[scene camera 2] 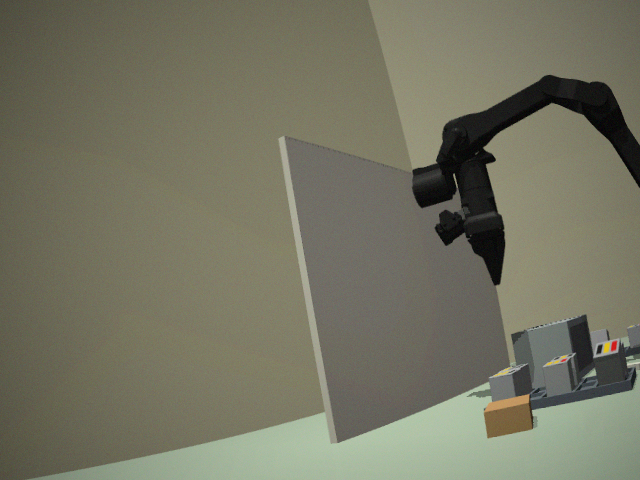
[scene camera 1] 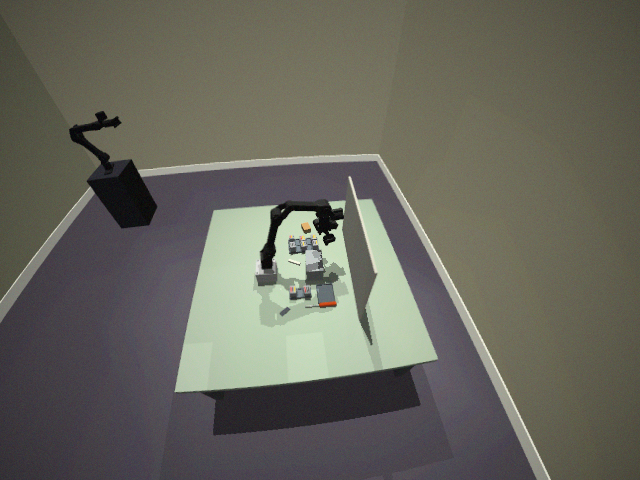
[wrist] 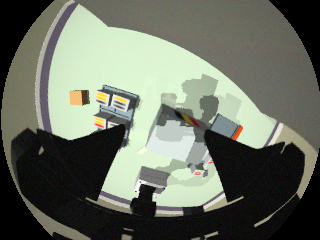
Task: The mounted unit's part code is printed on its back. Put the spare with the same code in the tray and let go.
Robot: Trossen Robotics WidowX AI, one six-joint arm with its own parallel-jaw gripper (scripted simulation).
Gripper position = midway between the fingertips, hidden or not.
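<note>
Tall grey panel [scene camera 1: 361, 261], also [wrist: 246, 48]. Grey mounted unit [scene camera 2: 536, 346], also [wrist: 173, 134]. My gripper [scene camera 2: 496, 283], also [wrist: 166, 131]: open, holding nothing.
</note>
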